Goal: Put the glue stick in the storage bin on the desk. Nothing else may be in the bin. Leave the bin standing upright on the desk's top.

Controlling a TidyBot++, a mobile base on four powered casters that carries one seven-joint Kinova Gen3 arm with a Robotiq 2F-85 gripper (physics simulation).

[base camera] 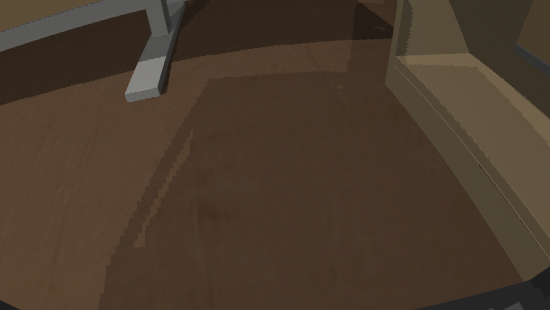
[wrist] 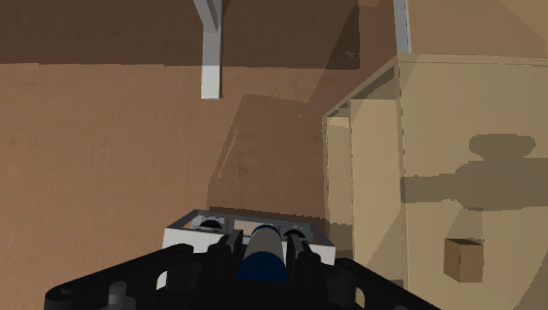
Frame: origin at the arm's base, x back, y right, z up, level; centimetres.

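Where they show: gripper, fingertip midpoint: (wrist: 264, 245).
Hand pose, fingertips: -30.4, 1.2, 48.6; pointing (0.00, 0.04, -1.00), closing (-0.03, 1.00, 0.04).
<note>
Things, the pixels of their top centre, and the offset from my fingertips, as dx, dy, dz. "spot": a spot on its surface instead. Level surfaces: height alone.
- glue stick at a spot on its surface: (wrist: 266, 247) spot: -0.7, +0.0, +2.5
- small brown block at its top centre: (wrist: 471, 263) +7.6, +40.3, -23.4
- brown floor at its surface level: dz -88.2
My gripper (wrist: 264, 245) is shut on the glue stick (wrist: 266, 247), a white cylinder with blue ends, at the bottom middle of the wrist view. The glue stick is held above the robot's base, and its far end points up the picture. The storage bin does not show in either view. Of the desk, a grey leg foot (base camera: 146, 77) (wrist: 211, 82) shows on the floor, at the upper left of the base view and the top of the wrist view; the desk's top does not show.
A tan shelf unit (base camera: 450, 165) (wrist: 435, 100) stands close on the right, with open compartments facing left. A small brown block (wrist: 464, 260) is on its top. The robot's white and grey base (wrist: 187, 240) shows below the gripper. Shadows fall across the brown floor (base camera: 60, 175) (wrist: 100, 150).
</note>
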